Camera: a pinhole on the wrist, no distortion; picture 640 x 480 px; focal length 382.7 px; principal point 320.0 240.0 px. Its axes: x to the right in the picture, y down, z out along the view. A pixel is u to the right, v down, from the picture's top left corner.
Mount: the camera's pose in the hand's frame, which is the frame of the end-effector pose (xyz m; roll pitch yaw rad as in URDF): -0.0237 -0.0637 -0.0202 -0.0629 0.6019 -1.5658
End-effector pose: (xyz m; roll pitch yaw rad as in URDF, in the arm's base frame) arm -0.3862 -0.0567 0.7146 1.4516 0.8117 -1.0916
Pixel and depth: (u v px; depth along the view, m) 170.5 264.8 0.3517
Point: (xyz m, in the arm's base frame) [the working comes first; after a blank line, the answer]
In the camera's frame: -0.1374 0.0228 0.3517

-0.7351 -0.1680 0.6260
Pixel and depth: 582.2 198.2 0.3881
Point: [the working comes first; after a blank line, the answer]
In the camera's frame: 0.2659 -0.0424 0.3881

-0.7460 0.1812 0.4113
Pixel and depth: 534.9 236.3 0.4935
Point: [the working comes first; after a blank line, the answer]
In the camera's frame: 0.2771 -0.0048 0.4935

-0.8272 0.1514 0.3394
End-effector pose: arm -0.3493 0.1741 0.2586 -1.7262 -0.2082 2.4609
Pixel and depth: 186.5 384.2 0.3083
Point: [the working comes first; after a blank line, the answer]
In the camera's frame: -0.1075 0.1162 0.3083

-0.6120 -0.0084 0.3777
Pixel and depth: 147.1 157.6 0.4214
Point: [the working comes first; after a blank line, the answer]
In the camera's frame: -0.1904 -0.0907 0.4214

-0.5576 -0.2448 0.3176
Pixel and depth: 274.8 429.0 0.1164
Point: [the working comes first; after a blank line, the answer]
In the camera's frame: -0.0137 0.0575 0.1164

-0.4255 0.1106 0.3669
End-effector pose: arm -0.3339 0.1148 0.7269 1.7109 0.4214 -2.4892
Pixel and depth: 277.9 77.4 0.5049
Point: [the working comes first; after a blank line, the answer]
In the camera's frame: -0.0555 -0.2145 0.5049

-0.3019 0.6299 0.4732
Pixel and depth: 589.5 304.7 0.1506
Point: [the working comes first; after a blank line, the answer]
In the camera's frame: 0.1061 0.0255 0.1506

-0.2705 0.1746 0.5041
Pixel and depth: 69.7 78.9 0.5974
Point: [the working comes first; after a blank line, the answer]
In the camera's frame: -0.3907 -0.2515 0.5974

-0.5178 0.8377 0.6533
